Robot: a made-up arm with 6 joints.
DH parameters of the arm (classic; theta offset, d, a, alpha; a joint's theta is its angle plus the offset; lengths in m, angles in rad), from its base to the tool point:
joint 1: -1.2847 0 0.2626 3.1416
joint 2: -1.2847 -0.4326 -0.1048 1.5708
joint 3: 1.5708 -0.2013 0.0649 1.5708
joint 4: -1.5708 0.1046 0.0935 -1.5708
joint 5: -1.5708 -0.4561 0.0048 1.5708
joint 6: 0 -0.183 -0.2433 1.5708
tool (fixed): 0 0.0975 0 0
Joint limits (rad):
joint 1: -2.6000..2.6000
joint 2: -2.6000..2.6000
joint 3: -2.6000..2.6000
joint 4: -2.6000..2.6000
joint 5: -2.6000..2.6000
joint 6: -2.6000..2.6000
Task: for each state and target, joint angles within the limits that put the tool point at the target. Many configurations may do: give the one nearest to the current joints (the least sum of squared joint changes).
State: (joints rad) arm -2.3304 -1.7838 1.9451 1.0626 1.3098 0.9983
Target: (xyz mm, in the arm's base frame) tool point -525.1 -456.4 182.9
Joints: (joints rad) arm -2.6000 -1.6696 2.2911 0.6592 1.4786 0.8122
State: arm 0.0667 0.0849 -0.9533 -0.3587 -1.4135 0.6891
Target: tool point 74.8 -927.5 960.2
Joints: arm 0.2836 -0.2279 -0.9326 0.1604 -1.3148 0.5911
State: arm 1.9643 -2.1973 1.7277 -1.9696 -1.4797 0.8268
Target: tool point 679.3 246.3 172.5
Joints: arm 2.2841 -2.2442 1.6932 -1.8119 -1.3759 0.6824
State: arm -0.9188 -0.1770 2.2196 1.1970 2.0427 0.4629
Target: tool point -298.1 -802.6 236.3
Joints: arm -0.9756 -0.2465 2.0013 0.8656 1.9210 0.1493
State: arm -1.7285 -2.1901 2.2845 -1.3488 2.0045 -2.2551
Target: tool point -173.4 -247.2 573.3
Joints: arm -0.8729 -2.3045 1.5635 -1.3852 2.2922 -2.5978
